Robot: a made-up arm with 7 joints. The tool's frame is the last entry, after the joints.
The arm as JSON. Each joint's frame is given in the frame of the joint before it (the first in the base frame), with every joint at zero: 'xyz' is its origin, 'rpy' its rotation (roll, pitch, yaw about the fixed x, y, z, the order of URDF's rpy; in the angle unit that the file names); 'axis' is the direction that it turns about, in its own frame. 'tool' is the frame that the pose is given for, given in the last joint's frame.
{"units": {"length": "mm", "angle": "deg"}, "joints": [
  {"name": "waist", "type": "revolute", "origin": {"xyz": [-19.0, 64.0, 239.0], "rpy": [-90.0, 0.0, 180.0]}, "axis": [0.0, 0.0, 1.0]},
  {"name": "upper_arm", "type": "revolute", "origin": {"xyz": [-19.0, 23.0, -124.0], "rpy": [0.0, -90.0, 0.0]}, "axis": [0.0, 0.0, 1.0]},
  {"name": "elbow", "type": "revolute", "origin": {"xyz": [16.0, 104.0, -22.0], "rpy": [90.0, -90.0, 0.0]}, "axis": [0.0, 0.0, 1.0]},
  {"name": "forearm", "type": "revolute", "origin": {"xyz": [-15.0, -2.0, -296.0], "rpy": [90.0, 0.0, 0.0]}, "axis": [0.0, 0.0, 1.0]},
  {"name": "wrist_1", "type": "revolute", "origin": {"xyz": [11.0, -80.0, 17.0], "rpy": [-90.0, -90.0, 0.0]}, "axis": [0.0, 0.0, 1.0]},
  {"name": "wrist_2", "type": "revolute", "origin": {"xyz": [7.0, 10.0, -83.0], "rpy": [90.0, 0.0, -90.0]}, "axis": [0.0, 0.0, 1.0]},
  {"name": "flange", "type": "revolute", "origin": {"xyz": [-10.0, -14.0, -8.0], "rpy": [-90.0, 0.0, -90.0]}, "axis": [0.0, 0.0, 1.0]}
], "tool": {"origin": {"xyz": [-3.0, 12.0, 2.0], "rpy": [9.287, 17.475, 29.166]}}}
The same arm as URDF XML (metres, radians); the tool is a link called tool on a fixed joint. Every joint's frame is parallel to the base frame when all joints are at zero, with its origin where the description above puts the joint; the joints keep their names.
<robot name="arm">
  <link name="base"/>
  <link name="link1"/>
  <link name="link2"/>
  <link name="link3"/>
  <link name="link4"/>
  <link name="link5"/>
  <link name="link6"/>
  <link name="link7"/>
  <link name="tool"/>
  <joint name="waist" type="continuous">
    <parent link="base"/>
    <child link="link1"/>
    <origin xyz="-0.019 0.064 0.239" rpy="0 0 0"/>
    <axis xyz="0 -1 0"/>
  </joint>
  <joint name="upper_arm" type="continuous">
    <parent link="link1"/>
    <child link="link2"/>
    <origin xyz="0.019 0.124 -0.023" rpy="0 0 0"/>
    <axis xyz="1 0 0"/>
  </joint>
  <joint name="elbow" type="continuous">
    <parent link="link2"/>
    <child link="link3"/>
    <origin xyz="-0.022 -0.016 -0.104" rpy="0 0 0"/>
    <axis xyz="0 0 1"/>
  </joint>
  <joint name="forearm" type="continuous">
    <parent link="link3"/>
    <child link="link4"/>
    <origin xyz="-0.015 -0.002 -0.296" rpy="0 0 0"/>
    <axis xyz="0 -1 0"/>
  </joint>
  <joint name="wrist_1" type="continuous">
    <parent link="link4"/>
    <child link="link5"/>
    <origin xyz="0.011 -0.017 -0.08" rpy="0 0 0"/>
    <axis xyz="0 0 1"/>
  </joint>
  <joint name="wrist_2" type="continuous">
    <parent link="link5"/>
    <child link="link6"/>
    <origin xyz="0.01 -0.007 -0.083" rpy="0 0 0"/>
    <axis xyz="0 1 0"/>
  </joint>
  <joint name="flange" type="continuous">
    <parent link="link6"/>
    <child link="link7"/>
    <origin xyz="0.01 -0.008 -0.014" rpy="0 0 0"/>
    <axis xyz="-1 0 0"/>
  </joint>
  <joint name="tool_joint" type="fixed">
    <parent link="link7"/>
    <child link="tool"/>
    <origin xyz="-0.002 -0.012 0.003" rpy="2.2265 0.9843 -0.9972"/>
  </joint>
</robot>

